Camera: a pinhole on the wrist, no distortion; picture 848 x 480 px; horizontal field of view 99.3 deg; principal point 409.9 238.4 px. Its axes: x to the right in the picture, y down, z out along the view. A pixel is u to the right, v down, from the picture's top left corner.
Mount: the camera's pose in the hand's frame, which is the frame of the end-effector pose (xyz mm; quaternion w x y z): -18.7 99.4 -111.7 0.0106 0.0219 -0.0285 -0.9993
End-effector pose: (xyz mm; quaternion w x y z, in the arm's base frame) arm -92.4 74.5 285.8 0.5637 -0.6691 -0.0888 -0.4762
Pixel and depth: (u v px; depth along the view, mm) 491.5 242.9 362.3
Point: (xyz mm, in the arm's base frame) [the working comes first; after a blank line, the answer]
In the camera's frame: 82.1 4.5 362.3

52.4 290.3 145.7
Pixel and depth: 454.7 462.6 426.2
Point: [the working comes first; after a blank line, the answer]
In the camera's frame: 53.0 265.3 426.2

-55.8 433.6 347.4
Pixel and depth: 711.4 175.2 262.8
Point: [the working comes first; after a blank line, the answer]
In the camera's frame: 220.0 -46.1 262.8

-49.5 241.2 9.0
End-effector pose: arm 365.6 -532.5 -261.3 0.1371 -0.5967 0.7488 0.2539
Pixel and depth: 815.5 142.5 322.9
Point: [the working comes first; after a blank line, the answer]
In the camera's frame: 363.6 -86.0 322.9

258.6 -70.4 -174.9
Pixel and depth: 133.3 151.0 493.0
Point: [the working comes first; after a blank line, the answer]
In the camera's frame: -378.6 -119.6 493.0

-2.1 -556.3 -701.0
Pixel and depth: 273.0 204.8 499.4
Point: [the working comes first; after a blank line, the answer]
In the camera's frame: -189.8 -46.6 499.4

118.5 -412.8 -624.4
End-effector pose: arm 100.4 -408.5 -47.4 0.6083 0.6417 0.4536 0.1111
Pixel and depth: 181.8 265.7 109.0
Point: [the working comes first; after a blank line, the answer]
In the camera's frame: -69.0 8.3 109.0

170.6 -361.1 21.0
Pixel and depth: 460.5 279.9 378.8
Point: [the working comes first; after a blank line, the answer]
In the camera's frame: 53.2 43.6 378.8

269.9 -641.0 -7.1
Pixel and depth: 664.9 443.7 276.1
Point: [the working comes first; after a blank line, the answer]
In the camera's frame: 195.5 157.4 276.1

68.0 -687.3 -35.7
